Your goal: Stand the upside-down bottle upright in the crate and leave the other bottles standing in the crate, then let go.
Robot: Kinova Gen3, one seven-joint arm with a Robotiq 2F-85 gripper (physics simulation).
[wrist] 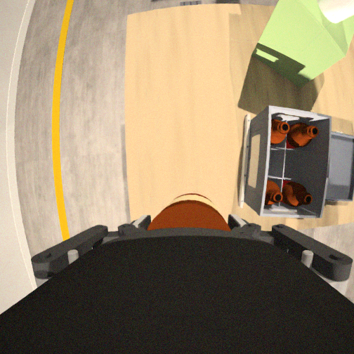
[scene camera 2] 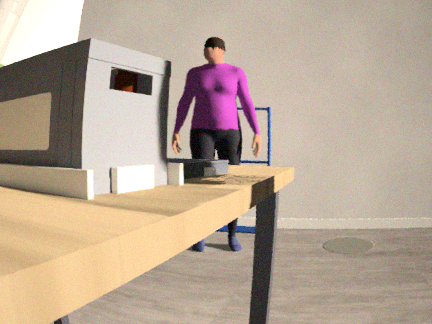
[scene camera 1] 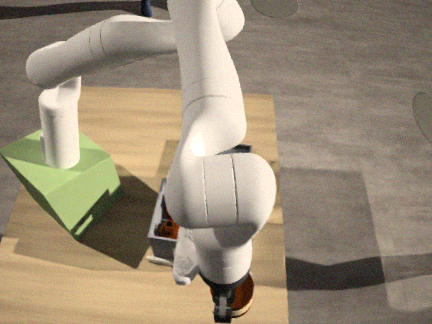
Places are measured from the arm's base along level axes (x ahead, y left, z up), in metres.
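Pixels of known places: arm's base, origin of its link: (scene camera 1: pixel 62 157).
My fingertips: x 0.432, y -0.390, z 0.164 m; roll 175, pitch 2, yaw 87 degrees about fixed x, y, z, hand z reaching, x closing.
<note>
Ahead of a thing's pixels: the offset from my fingertips to its top centre. "*": to the spot under its first point.
My gripper (scene camera 1: pixel 223 311) (wrist: pixel 188 224) is shut on a brown bottle {dx +0.017, dy +0.000, dz +0.031 m} (scene camera 1: pixel 243 294) (wrist: pixel 189 214) with a cream band. It holds the bottle outside the crate, off its label side; the neck is hidden, so I cannot tell which way up it is. The grey crate {dx -0.035, dy +0.273, dz -0.247 m} (scene camera 1: pixel 162 248) (scene camera 2: pixel 132 135) (wrist: pixel 320 162) stands on the table. In the wrist view several brown bottles stand in it with their necks up: two at one end (wrist: pixel 280 129) (wrist: pixel 302 134) and two at the other (wrist: pixel 273 194) (wrist: pixel 297 194). The middle compartments between these pairs are empty. The arm hides much of the crate in scene camera 1.
The green block (scene camera 1: pixel 82 185) (wrist: pixel 300 40) under the arm's base stands near the crate. Low white strips {* dx +0.110, dy +0.241, dz -0.406 m} (scene camera 2: pixel 132 178) (wrist: pixel 244 165) run along the crate's foot. A low grey tray {* dx +0.124, dy +0.570, dz -0.409 m} (scene camera 2: pixel 217 167) (wrist: pixel 342 167) lies at its other side. A person (scene camera 2: pixel 215 100) stands beyond the table (wrist: pixel 180 100).
</note>
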